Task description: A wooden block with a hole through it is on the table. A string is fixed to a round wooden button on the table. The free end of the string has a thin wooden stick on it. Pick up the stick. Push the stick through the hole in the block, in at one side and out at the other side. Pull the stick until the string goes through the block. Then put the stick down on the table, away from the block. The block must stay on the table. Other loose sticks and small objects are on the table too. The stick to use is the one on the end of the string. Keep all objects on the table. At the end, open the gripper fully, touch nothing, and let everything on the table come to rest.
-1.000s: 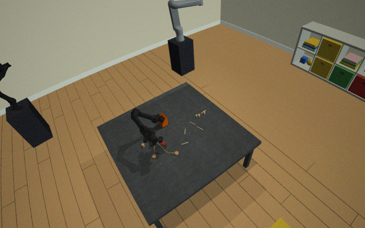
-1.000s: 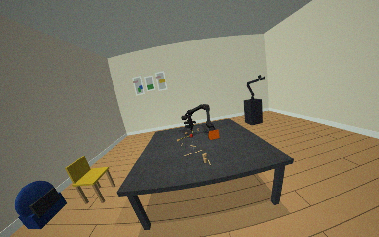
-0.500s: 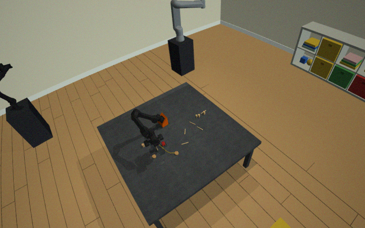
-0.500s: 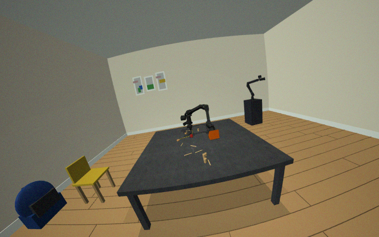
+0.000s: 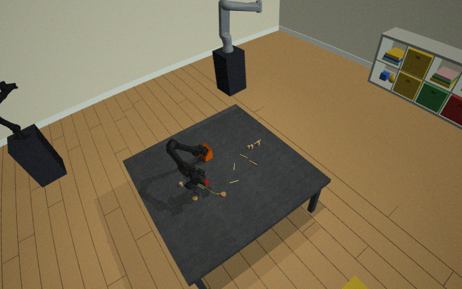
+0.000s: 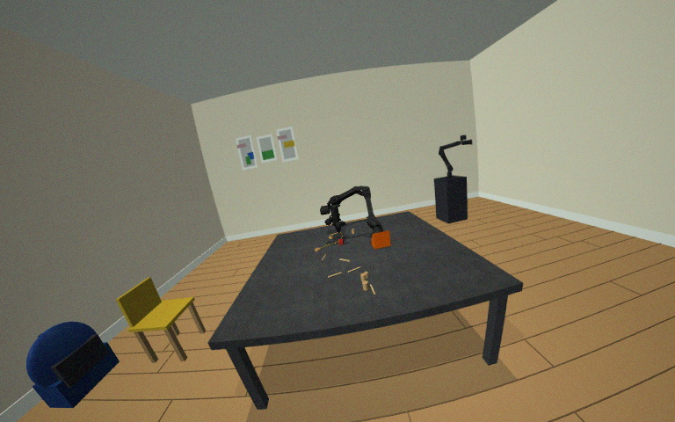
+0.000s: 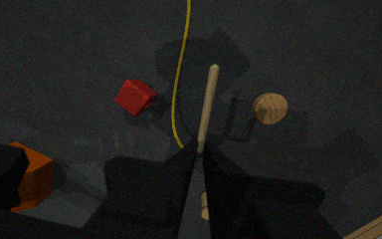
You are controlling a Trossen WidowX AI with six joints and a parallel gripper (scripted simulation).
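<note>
My gripper tip is 10 mm short of the thin wooden stick. Also, from my gripper tip: red block (90 mm to the left, 40 mm below); then round wooden button (170 mm ahead, 120 mm to the left, 50 mm below).
</note>
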